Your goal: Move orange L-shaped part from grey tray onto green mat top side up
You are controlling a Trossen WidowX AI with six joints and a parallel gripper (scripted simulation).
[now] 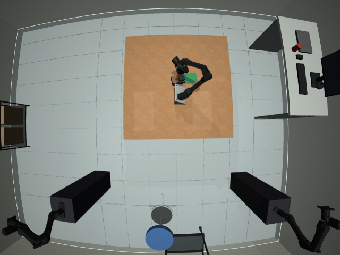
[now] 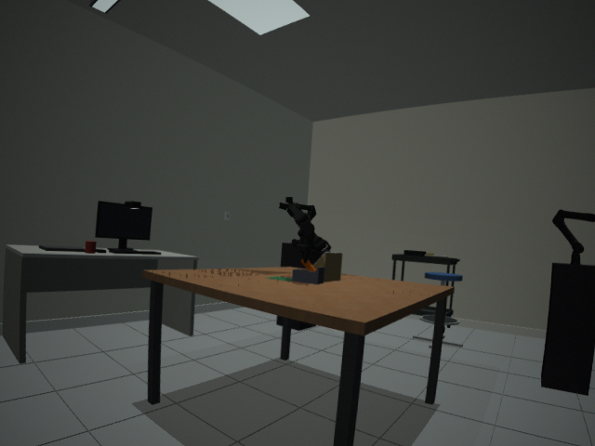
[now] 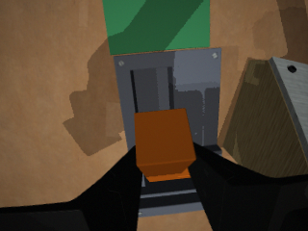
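My gripper tip is 14 cm to the left of the green mat, 12 cm above it and 2 cm short of it. Also, from my gripper tip: orange L-shaped part 3 cm to the left, 3 cm below, 2 cm behind.
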